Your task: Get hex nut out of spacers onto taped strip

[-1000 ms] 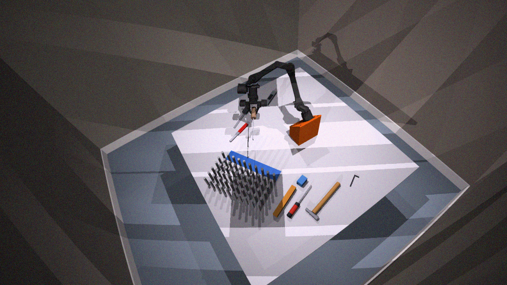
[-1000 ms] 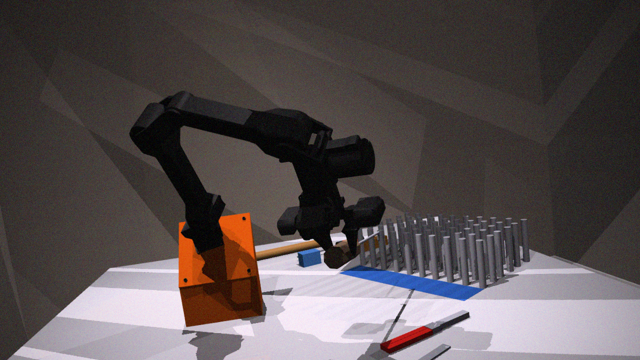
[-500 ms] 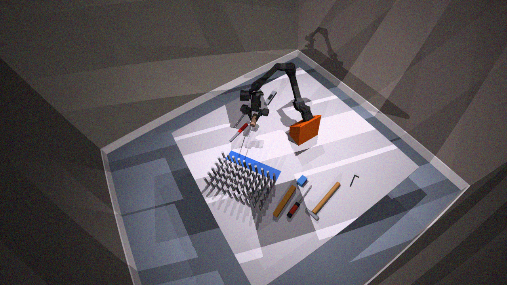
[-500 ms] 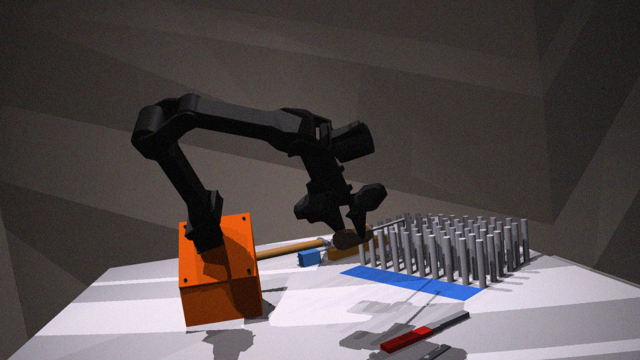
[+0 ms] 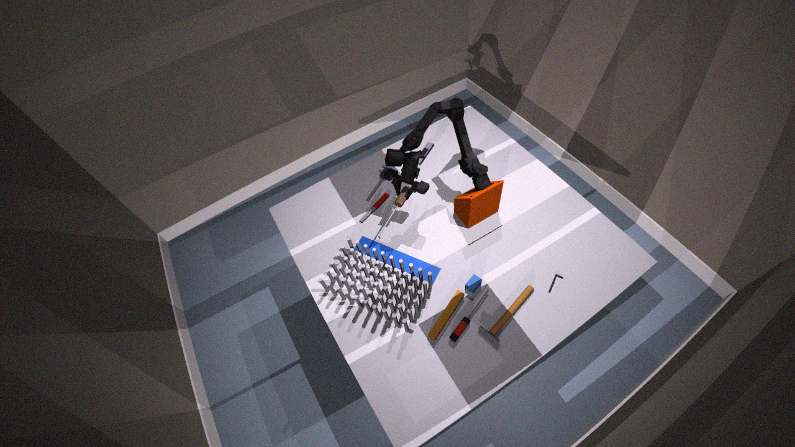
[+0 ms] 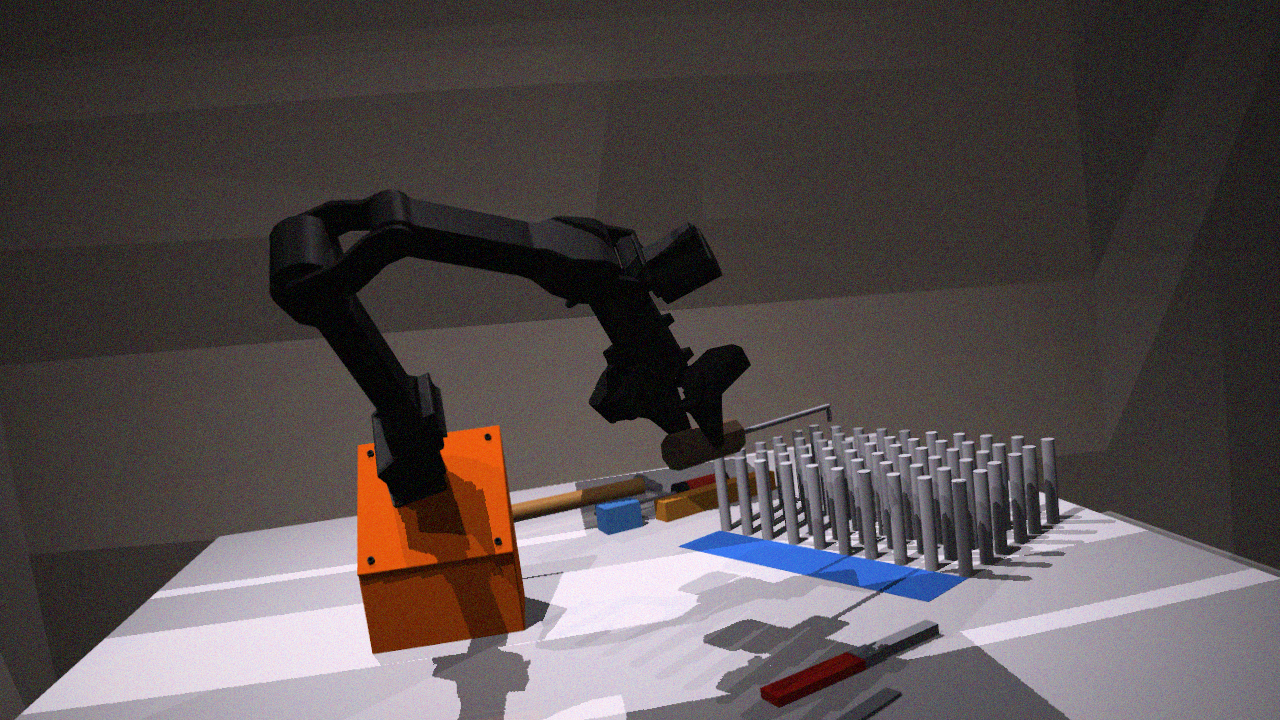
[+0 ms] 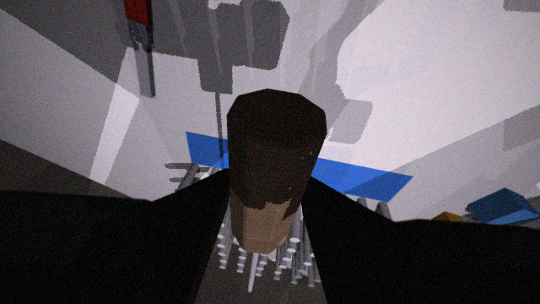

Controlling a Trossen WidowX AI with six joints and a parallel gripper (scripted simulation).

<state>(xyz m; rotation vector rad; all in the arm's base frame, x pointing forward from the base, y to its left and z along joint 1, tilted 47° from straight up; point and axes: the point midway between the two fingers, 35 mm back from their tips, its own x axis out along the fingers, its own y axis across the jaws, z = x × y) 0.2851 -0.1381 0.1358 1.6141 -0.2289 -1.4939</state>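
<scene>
My gripper tip is 19 cm above the blue taped strip, 16 cm short of it and 11 cm to the right of it. Also, from my gripper tip: hex nut (33 cm ahead, 19 cm below, 14 cm to the left); then grey bar (35 cm behind, 28 cm to the right, 18 cm below); then blue block (43 cm to the left, 17 cm below).
</scene>
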